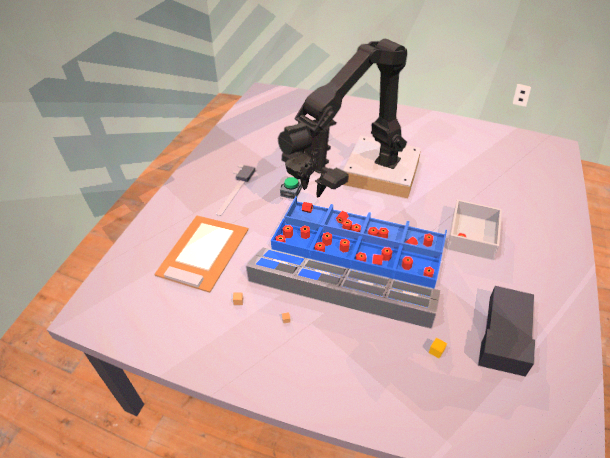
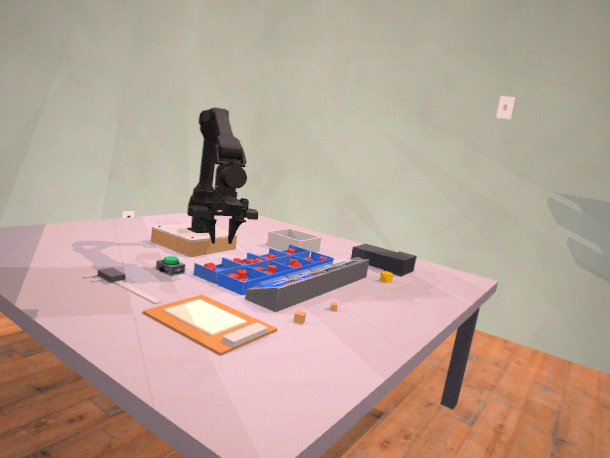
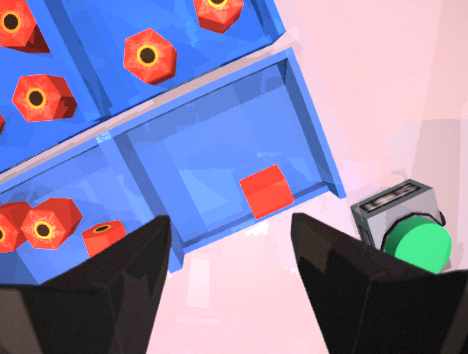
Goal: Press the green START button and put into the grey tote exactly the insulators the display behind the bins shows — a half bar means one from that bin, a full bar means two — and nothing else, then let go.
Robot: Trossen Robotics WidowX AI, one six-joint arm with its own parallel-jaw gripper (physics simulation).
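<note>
My gripper (image 1: 313,191) (image 2: 222,243) (image 3: 231,225) is open and empty, above the table between the green START button (image 1: 291,183) (image 2: 171,260) (image 3: 419,245) and the back-left bin. In that bin one red insulator (image 1: 307,207) (image 2: 210,266) (image 3: 266,192) lies on its side by the back wall. The blue bins (image 1: 310,250) (image 2: 232,285) (image 3: 317,130) stand in two rows; the others shown hold red insulators. The display (image 1: 340,297) (image 2: 310,287) shows, leftmost column, a full bar above a half bar; second column, a half bar below. The grey tote (image 1: 472,248) (image 2: 310,243) holds a red piece, partly hidden.
A dark stepped block (image 1: 510,325) (image 2: 382,257) and a yellow cube (image 1: 438,348) (image 2: 386,277) are at the right. Two small orange cubes lie before the display. An orange clipboard (image 1: 240,240) (image 2: 152,312) and a dark gadget (image 1: 245,173) (image 2: 111,275) with a pale strip lie left.
</note>
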